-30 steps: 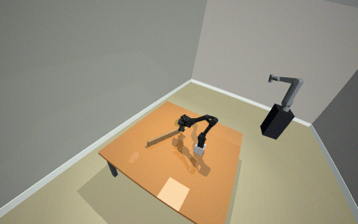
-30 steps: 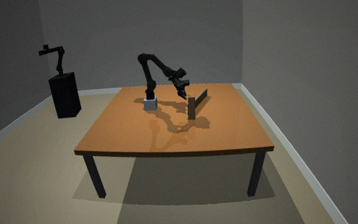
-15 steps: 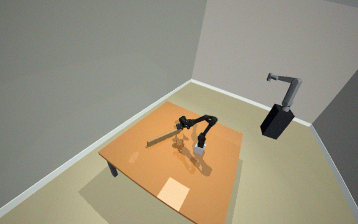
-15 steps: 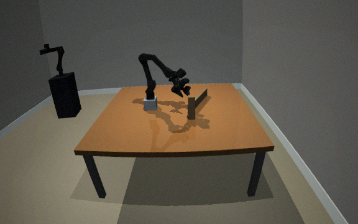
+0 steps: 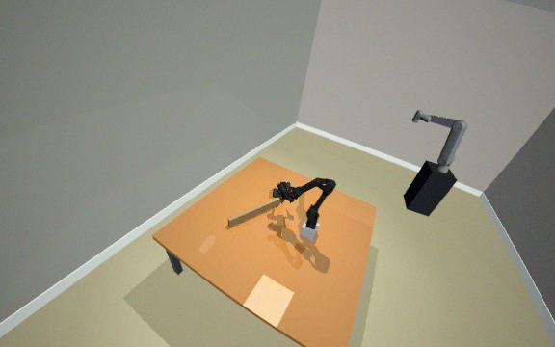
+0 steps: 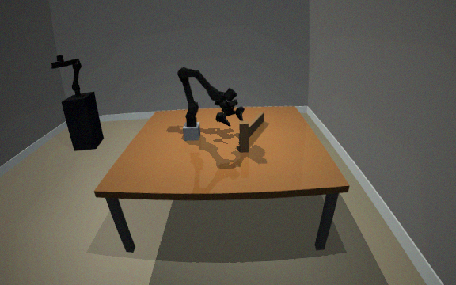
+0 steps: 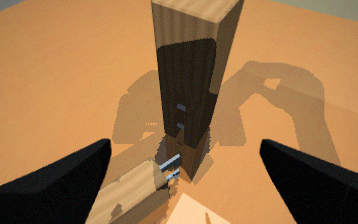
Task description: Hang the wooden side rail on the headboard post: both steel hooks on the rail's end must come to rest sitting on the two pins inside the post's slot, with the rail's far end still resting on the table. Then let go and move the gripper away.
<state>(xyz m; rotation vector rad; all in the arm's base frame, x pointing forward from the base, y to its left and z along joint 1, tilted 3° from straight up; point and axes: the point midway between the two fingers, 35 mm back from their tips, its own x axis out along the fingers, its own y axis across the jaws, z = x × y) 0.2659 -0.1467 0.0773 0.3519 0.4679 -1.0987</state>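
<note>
The headboard post lies 30 mm ahead of my gripper tip, 90 mm to the right of it and 50 mm below it.
</note>
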